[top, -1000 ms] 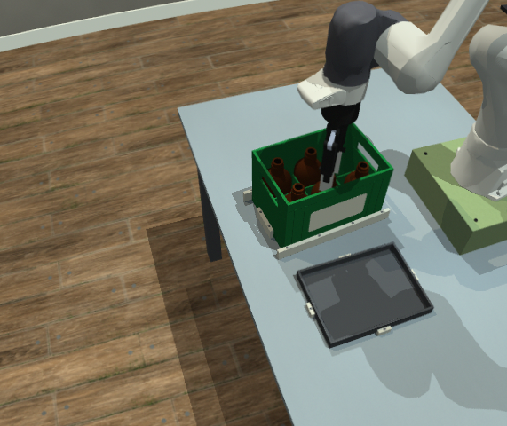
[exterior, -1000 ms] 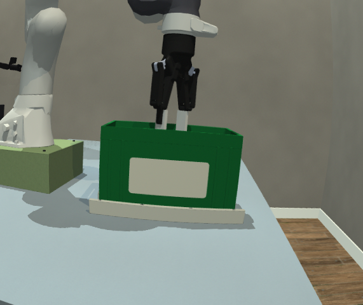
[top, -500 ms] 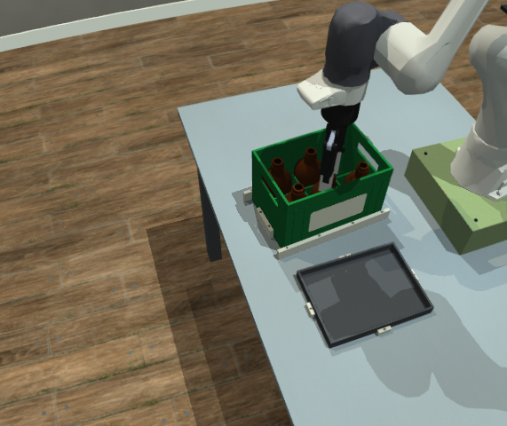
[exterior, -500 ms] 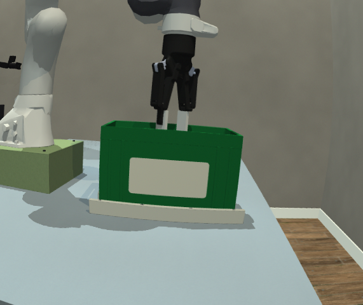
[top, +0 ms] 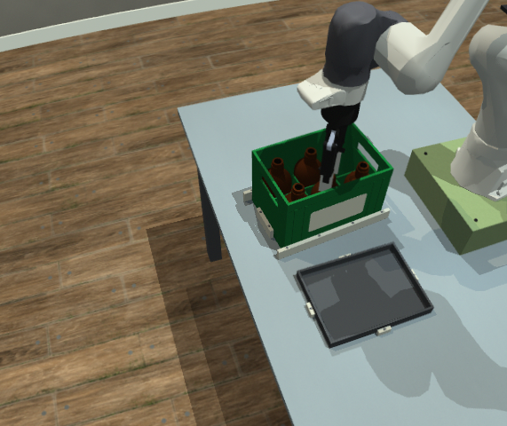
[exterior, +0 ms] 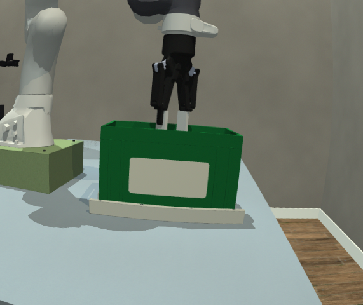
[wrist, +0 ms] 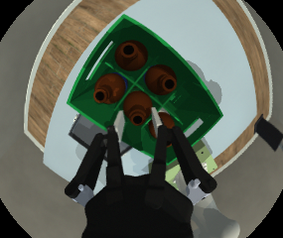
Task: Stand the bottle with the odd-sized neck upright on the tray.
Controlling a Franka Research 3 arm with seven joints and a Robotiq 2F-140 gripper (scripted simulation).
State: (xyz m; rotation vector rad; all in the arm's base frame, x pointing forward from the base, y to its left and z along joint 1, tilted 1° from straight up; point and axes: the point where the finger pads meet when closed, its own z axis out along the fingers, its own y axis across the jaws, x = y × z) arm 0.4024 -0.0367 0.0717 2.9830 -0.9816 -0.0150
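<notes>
The green crate is 9 cm below my hand and 4 cm to the right of it. From my hand the other things lie so: dark tray: 23 cm to the left, 16 cm below, 2 cm behind; then bottle: 9 cm to the right, 8 cm below, 1 cm ahead.
</notes>
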